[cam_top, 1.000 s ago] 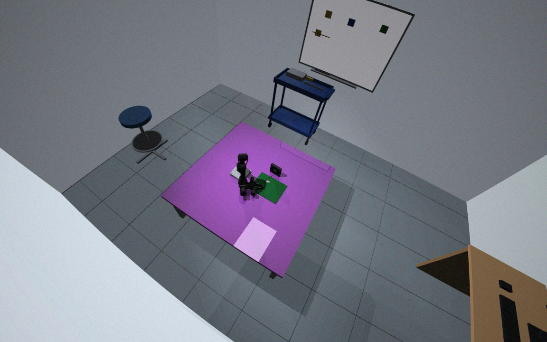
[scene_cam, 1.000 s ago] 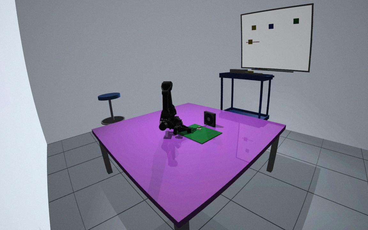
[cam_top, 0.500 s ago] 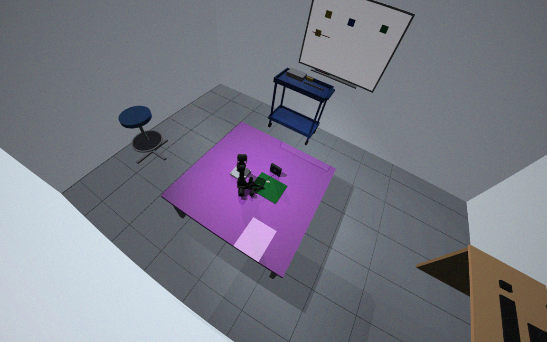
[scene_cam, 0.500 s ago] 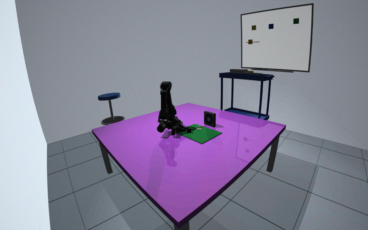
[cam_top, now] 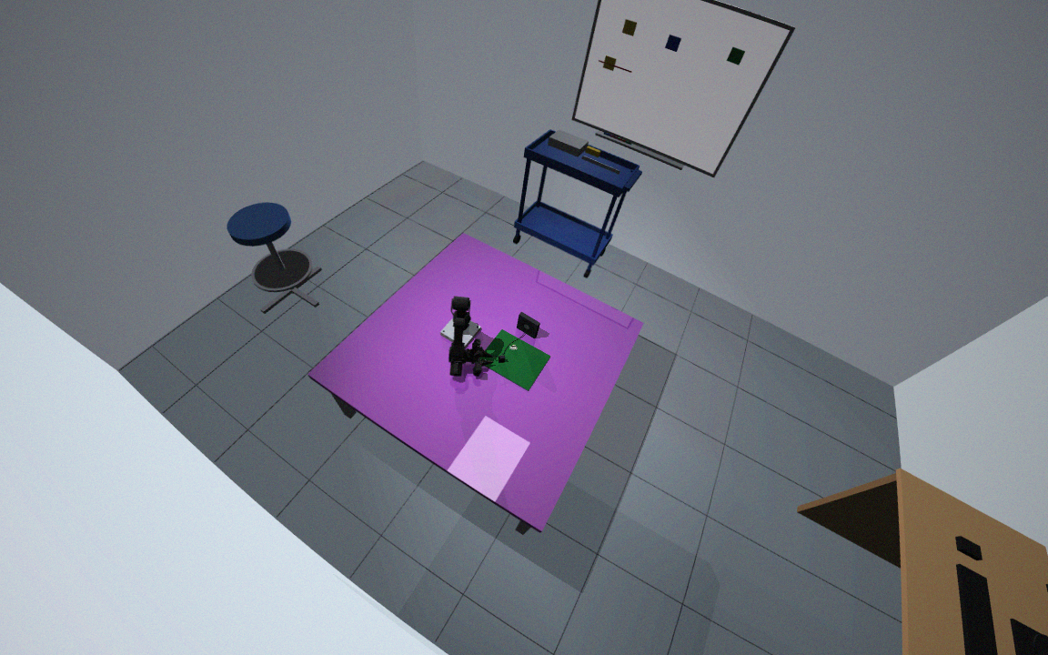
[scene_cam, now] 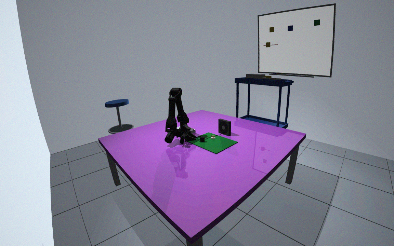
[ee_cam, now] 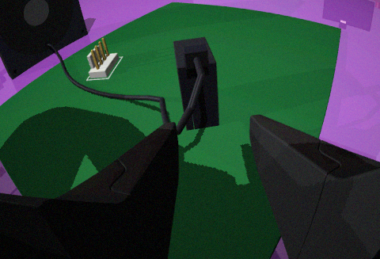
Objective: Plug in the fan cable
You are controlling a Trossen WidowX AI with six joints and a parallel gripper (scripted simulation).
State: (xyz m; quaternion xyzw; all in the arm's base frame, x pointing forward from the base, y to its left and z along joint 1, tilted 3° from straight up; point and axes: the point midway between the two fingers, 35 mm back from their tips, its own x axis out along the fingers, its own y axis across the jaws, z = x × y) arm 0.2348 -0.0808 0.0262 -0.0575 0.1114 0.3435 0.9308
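My gripper tip is now 30 mm short of the black fan plug, 30 mm to the right of it and 10 mm above it. From my gripper tip the other things lie so: black fan 20 mm ahead, 260 mm to the left, 30 mm above; white four-pin header 30 mm ahead, 140 mm to the left, 30 mm below; green board 70 mm ahead, 90 mm to the left, 40 mm below.
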